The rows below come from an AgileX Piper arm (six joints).
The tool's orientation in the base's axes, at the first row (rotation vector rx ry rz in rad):
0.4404, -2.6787, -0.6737
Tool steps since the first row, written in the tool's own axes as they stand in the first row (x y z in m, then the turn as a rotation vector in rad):
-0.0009, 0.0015, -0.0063, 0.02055, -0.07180, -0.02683
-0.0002, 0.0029, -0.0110, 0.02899, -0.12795, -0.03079
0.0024, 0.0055, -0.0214, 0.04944, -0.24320, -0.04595
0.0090, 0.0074, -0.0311, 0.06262, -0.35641, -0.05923
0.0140, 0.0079, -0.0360, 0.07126, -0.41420, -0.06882
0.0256, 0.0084, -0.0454, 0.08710, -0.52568, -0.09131
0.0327, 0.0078, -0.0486, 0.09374, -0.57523, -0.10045
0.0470, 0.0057, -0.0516, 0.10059, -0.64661, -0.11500
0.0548, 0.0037, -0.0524, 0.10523, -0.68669, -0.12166
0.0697, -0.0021, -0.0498, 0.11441, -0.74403, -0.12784
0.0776, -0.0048, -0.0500, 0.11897, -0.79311, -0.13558
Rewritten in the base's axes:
0.0030, -0.0009, 0.0057, 0.00748, -0.07853, -0.00860
0.0039, -0.0018, 0.0105, 0.01338, -0.13038, -0.03134
0.0052, -0.0047, 0.0211, 0.02550, -0.24073, -0.07141
0.0027, -0.0094, 0.0317, 0.04293, -0.34592, -0.11383
0.0001, -0.0128, 0.0373, 0.05123, -0.40143, -0.13267
-0.0066, -0.0204, 0.0482, 0.06958, -0.50979, -0.16593
-0.0116, -0.0249, 0.0523, 0.07775, -0.55747, -0.18152
-0.0227, -0.0332, 0.0574, 0.09250, -0.62568, -0.20351
-0.0289, -0.0381, 0.0590, 0.09947, -0.66368, -0.21692
-0.0420, -0.0475, 0.0576, 0.10585, -0.71767, -0.23823
-0.0484, -0.0528, 0.0584, 0.11522, -0.76363, -0.25526

